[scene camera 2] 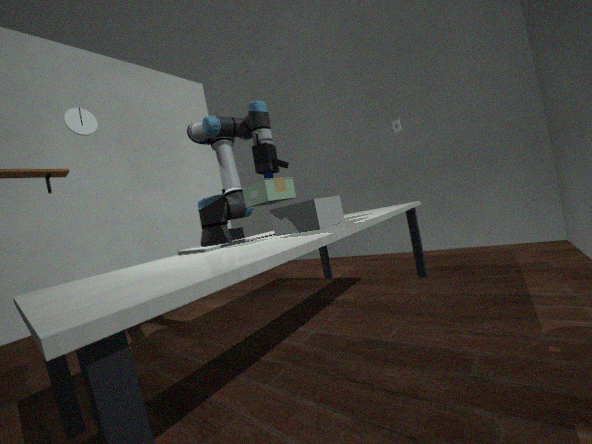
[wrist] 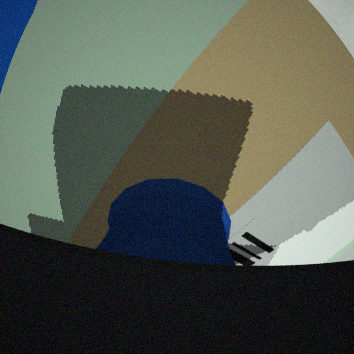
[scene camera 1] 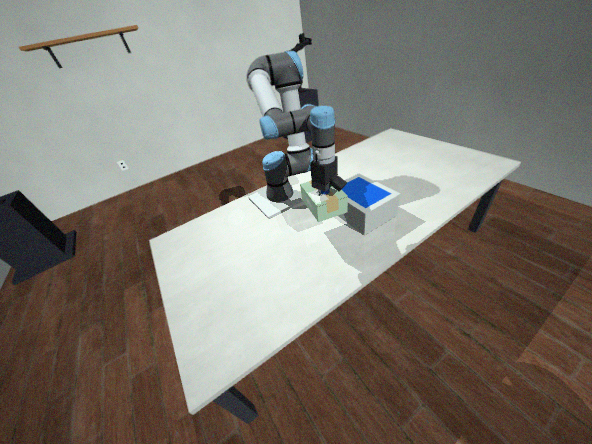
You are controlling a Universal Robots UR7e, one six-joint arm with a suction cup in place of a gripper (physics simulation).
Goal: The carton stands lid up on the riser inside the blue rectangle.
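Seen in the pictures: hand, its tool point: (wrist: 172, 202) (scene camera 1: 325, 194); arm's base, origin of its link: (scene camera 2: 217, 243) (scene camera 1: 280, 193).
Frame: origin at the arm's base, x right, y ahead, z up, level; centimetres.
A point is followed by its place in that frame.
Observation:
The green carton (scene camera 1: 326, 210) @[y 46.8, x 6.6, z 16.9 cm] (scene camera 2: 270, 191) @[y 46.2, x 8.6, z 15.7 cm] (wrist: 125, 45) hangs lid up in the air from my suction gripper (scene camera 1: 324, 192) (scene camera 2: 268, 175) (wrist: 167, 220). The blue cup is on its lid, near the tan tape and a white label. The carton is about level, beside the grey riser (scene camera 1: 372, 218) @[y 53.9, x -11.7, z 5.7 cm] (scene camera 2: 330, 212) @[y 54.5, x -17.2, z 3.9 cm], on its side toward the robot base in scene camera 1. The blue rectangle (scene camera 1: 369, 192) @[y 45.2, x -20.0, z 10.5 cm] (wrist: 11, 30) @[y 44.5, x -12.5, z 10.5 cm] is on the riser's top; its left part is hidden behind the carton and the tool in scene camera 1. The carton's underside is hidden in the wrist view.
The white table (scene camera 1: 240, 300) @[y 44.3, x 48.2, z -1.5 cm] (scene camera 2: 150, 280) @[y 46.3, x 54.1, z -1.6 cm] carries the riser and the robot base. A flat pale plate (scene camera 1: 268, 205) @[y 4.3, x 10.5, z 0.0 cm] lies by the base. A dark piece of furniture (scene camera 1: 30, 235) stands on the floor at the left. A wooden shelf (scene camera 1: 80, 38) is on the wall.

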